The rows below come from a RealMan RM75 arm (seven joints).
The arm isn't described. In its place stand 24 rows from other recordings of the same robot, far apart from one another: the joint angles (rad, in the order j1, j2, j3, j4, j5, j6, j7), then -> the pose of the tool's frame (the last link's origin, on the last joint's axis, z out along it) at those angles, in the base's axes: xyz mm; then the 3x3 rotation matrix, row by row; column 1 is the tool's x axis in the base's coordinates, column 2 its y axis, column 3 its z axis.
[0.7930, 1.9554, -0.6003, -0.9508, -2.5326, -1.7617, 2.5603] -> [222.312, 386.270, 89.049], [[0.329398, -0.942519, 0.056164], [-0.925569, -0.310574, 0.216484], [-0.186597, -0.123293, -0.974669]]
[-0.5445, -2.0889, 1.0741, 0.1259, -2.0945, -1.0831, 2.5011] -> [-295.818, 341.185, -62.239], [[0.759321, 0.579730, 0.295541], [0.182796, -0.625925, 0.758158], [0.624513, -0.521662, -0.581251]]
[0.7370, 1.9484, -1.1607, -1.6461, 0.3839, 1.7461, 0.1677] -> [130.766, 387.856, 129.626], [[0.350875, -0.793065, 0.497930], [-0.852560, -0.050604, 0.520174], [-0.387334, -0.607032, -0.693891]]
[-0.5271, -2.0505, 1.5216, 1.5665, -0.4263, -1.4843, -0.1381] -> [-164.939, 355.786, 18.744], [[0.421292, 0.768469, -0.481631], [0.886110, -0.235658, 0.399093], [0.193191, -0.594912, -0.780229]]
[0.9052, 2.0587, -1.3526, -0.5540, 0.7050, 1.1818, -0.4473] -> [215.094, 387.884, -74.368], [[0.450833, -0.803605, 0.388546], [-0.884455, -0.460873, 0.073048], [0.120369, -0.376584, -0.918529]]
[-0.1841, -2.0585, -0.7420, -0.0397, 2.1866, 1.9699, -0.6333] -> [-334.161, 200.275, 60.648], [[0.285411, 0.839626, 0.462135], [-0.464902, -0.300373, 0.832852], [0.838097, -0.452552, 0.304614]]
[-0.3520, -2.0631, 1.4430, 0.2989, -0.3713, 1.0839, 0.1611] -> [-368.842, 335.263, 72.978], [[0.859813, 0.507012, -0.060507], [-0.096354, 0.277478, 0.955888], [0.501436, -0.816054, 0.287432]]
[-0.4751, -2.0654, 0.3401, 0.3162, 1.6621, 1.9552, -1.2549] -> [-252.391, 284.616, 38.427], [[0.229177, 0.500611, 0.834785], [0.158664, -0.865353, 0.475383], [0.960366, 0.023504, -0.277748]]
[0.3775, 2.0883, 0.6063, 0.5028, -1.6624, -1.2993, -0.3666] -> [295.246, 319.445, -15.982], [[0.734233, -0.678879, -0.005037], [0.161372, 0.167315, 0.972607], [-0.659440, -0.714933, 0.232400]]
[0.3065, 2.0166, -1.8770, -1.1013, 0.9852, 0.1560, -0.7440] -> [234.184, 376.788, -43.314], [[0.848867, -0.524627, 0.064745], [-0.343629, -0.454591, 0.821746], [-0.401677, -0.719801, -0.566164]]
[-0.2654, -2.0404, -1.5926, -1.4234, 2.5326, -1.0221, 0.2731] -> [-243.490, 344.616, 3.130], [[0.575316, 0.743312, -0.341319], [0.770249, -0.351954, 0.531832], [0.275188, -0.568872, -0.775020]]
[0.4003, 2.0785, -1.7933, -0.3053, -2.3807, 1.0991, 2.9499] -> [343.906, 348.236, 44.241], [[0.803345, -0.593570, 0.048077], [0.118645, 0.238643, 0.963832], [-0.583575, -0.768586, 0.262137]]
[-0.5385, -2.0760, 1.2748, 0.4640, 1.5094, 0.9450, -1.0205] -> [-272.910, 356.523, -71.494], [[0.932870, 0.312602, 0.178980], [0.183898, -0.840546, 0.509571], [0.309734, -0.442450, -0.841607]]
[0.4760, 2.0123, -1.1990, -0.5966, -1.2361, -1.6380, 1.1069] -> [203.180, 319.113, 7.112], [[0.633146, -0.189848, -0.750389], [-0.002907, -0.970031, 0.242965], [-0.774027, -0.151651, -0.614723]]
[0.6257, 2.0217, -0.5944, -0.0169, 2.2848, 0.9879, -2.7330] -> [331.780, 390.358, 20.031], [[0.671506, -0.738893, -0.055827], [-0.066050, -0.134726, 0.988679], [-0.738049, -0.660217, -0.139274]]
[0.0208, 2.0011, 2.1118, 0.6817, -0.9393, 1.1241, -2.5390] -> [387.684, 260.162, 92.173], [[0.879164, -0.457570, -0.133043], [-0.000355, -0.279827, 0.960050], [-0.476519, -0.843994, -0.246177]]
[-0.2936, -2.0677, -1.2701, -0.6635, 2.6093, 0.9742, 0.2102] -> [-269.214, 359.563, 22.403], [[0.784657, 0.578247, 0.223482], [-0.248331, -0.037125, 0.967963], [0.568019, -0.815017, 0.114466]]
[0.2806, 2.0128, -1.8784, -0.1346, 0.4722, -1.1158, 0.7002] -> [403.668, 284.475, 31.175], [[0.334783, -0.938893, 0.080005], [-0.047161, 0.068103, 0.996563], [-0.941114, -0.337406, -0.021480]]
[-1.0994, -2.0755, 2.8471, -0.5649, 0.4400, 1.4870, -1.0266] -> [-256.477, 368.487, -15.397], [[0.972634, 0.078086, -0.218830], [0.078457, -0.996893, -0.007008], [-0.218697, -0.010352, -0.975738]]
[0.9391, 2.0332, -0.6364, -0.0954, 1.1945, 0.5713, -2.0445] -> [251.787, 445.809, -58.281], [[0.892011, -0.445069, 0.078933], [-0.376587, -0.635163, 0.674351], [-0.249997, -0.631254, -0.734180]]
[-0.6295, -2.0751, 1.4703, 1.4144, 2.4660, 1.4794, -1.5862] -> [-132.894, 357.782, -13.689], [[0.846698, -0.445200, -0.291374], [-0.381217, -0.889617, 0.251504], [-0.371181, -0.101871, -0.922956]]
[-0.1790, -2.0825, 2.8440, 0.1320, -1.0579, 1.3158, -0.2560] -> [-366.520, 214.137, -52.499], [[0.680064, 0.722945, 0.121917], [0.137733, -0.289311, 0.947274], [0.720099, -0.627415, -0.296323]]
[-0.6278, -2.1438, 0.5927, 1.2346, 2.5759, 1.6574, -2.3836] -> [-245.106, 357.829, 70.422], [[0.461646, 0.879363, -0.116632], [0.837496, -0.388730, 0.384043], [0.292375, -0.274971, -0.915919]]
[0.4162, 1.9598, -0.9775, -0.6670, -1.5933, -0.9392, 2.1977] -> [329.017, 380.039, 59.100], [[0.076731, -0.995127, -0.061928], [-0.613245, -0.096076, 0.784028], [-0.786157, -0.022183, -0.617628]]
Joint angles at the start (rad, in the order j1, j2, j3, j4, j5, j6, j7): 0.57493 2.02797 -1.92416 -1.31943 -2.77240 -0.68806 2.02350
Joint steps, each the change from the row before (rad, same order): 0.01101 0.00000 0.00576 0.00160 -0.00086 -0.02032 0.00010; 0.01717 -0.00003 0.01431 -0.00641 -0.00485 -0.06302 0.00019; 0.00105 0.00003 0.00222 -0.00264 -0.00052 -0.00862 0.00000; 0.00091 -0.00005 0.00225 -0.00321 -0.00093 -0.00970 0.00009; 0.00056 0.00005 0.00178 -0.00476 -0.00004 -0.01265 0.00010; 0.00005 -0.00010 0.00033 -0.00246 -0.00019 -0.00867 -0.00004; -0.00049 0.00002 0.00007 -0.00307 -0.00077 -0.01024 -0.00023; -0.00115 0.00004 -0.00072 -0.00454 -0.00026 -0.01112 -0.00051; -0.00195 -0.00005 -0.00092 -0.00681 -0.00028 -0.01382 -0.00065; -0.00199 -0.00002 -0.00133 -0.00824 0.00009 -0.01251 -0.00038; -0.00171 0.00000 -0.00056 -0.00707 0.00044 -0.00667 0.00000; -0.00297 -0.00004 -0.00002 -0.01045 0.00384 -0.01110 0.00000; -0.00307 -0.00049 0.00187 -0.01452 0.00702 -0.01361 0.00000; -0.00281 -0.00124 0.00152 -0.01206 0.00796 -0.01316 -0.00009; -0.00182 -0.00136 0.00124 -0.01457 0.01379 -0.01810 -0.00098
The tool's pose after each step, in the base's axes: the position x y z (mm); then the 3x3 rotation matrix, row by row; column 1 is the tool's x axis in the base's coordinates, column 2 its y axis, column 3 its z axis. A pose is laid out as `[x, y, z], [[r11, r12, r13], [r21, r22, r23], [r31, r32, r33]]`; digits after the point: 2 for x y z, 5 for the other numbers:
[123.73, 392.54, -61.42], [[0.79881, 0.57759, 0.16820], [0.33430, -0.65865, 0.67411], [0.50014, -0.48226, -0.71923]]
[123.35, 393.04, -59.12], [[0.79111, 0.57595, 0.20595], [0.32323, -0.67949, 0.65864], [0.51929, -0.45449, -0.72372]]
[123.23, 392.91, -58.61], [[0.79060, 0.57511, 0.21024], [0.32155, -0.68211, 0.65676], [0.52112, -0.45163, -0.72420]]
[123.17, 392.71, -58.03], [[0.78982, 0.57435, 0.21520], [0.31970, -0.68495, 0.65470], [0.52343, -0.44829, -0.72461]]
[123.04, 392.07, -57.59], [[0.78918, 0.57295, 0.22120], [0.31796, -0.68929, 0.65098], [0.52545, -0.44341, -0.72615]]
[123.36, 391.50, -57.50], [[0.78827, 0.57214, 0.22646], [0.31674, -0.69281, 0.64784], [0.52755, -0.43894, -0.72734]]
[123.89, 390.70, -57.44], [[0.78687, 0.57144, 0.23300], [0.31541, -0.69693, 0.64405], [0.53042, -0.43330, -0.72863]]
[124.28, 389.54, -57.51], [[0.78537, 0.57092, 0.23927], [0.31494, -0.70127, 0.63955], [0.53292, -0.42693, -0.73056]]
[124.62, 388.02, -57.46], [[0.78360, 0.57033, 0.24636], [0.31465, -0.70626, 0.63419], [0.53569, -0.41943, -0.73288]]
[124.34, 386.44, -57.40], [[0.78216, 0.57030, 0.25095], [0.31566, -0.70995, 0.62955], [0.53720, -0.41320, -0.73532]]
[123.59, 385.44, -57.16], [[0.78199, 0.57041, 0.25124], [0.31697, -0.71101, 0.62769], [0.53667, -0.41121, -0.73681]]
[122.67, 383.74, -56.86], [[0.78376, 0.56771, 0.25183], [0.31754, -0.71478, 0.62310], [0.53374, -0.40840, -0.74049]]
[120.84, 381.90, -55.96], [[0.78748, 0.56341, 0.24988], [0.31817, -0.71884, 0.61809], [0.52786, -0.40723, -0.74533]]
[119.74, 380.16, -55.14], [[0.79105, 0.55847, 0.24969], [0.31789, -0.72399, 0.61220], [0.52267, -0.40491, -0.75025]]
[117.81, 377.63, -54.66], [[0.79597, 0.55191, 0.24866], [0.31946, -0.73191, 0.60188], [0.51418, -0.39964, -0.75888]]

